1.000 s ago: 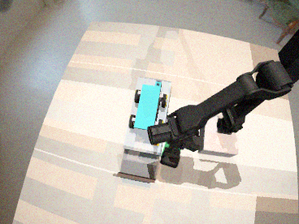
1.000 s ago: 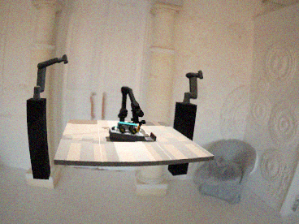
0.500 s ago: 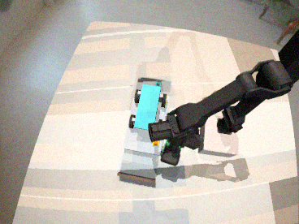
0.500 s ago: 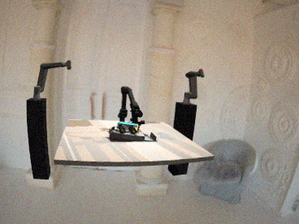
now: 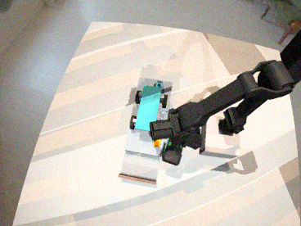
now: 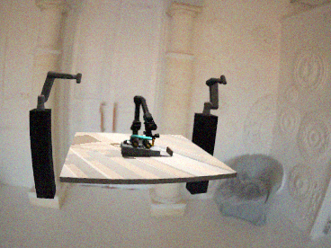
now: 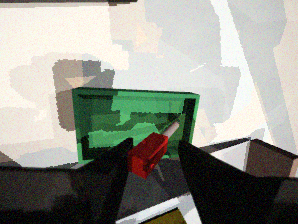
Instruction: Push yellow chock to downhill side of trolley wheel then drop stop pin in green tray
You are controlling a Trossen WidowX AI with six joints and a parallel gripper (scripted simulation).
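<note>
Now: the green tray 10 mm behind my gripper tip, 10 mm to the right of it and 50 mm below it. Also, from my gripper tip: red-headed stop pin: 10 mm to the left; teal trolley: 120 mm ahead, 120 mm to the right, 70 mm above; yellow chock: 70 mm ahead, 20 mm to the right, 40 mm above.
</note>
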